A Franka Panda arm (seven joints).
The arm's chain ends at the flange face. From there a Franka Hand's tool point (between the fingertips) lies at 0.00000 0.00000 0.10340 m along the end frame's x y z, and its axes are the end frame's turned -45 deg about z.
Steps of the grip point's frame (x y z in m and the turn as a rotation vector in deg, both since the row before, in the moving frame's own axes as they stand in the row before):
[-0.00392 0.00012 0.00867 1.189 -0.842 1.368]
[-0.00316 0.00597 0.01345 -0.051 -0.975 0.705]
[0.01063 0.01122 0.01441 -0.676 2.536 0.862]
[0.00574 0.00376 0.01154 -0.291 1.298 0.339]
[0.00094 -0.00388 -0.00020 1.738 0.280 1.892]
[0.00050 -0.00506 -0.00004 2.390 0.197 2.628]
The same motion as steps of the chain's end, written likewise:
[-0.00010 0.00333 0.00870 0.245 -1.436 1.368]
[0.00317 0.00515 0.01347 -0.725 -0.653 0.705]
[0.01134 0.00276 0.01452 1.315 2.271 0.862]
[0.00469 -0.00012 0.01157 0.712 1.124 0.339]
[-0.00026 -0.00080 -0.00015 1.427 -1.031 1.892]
[-0.00050 -0.00057 0.00005 1.829 -1.551 2.628]

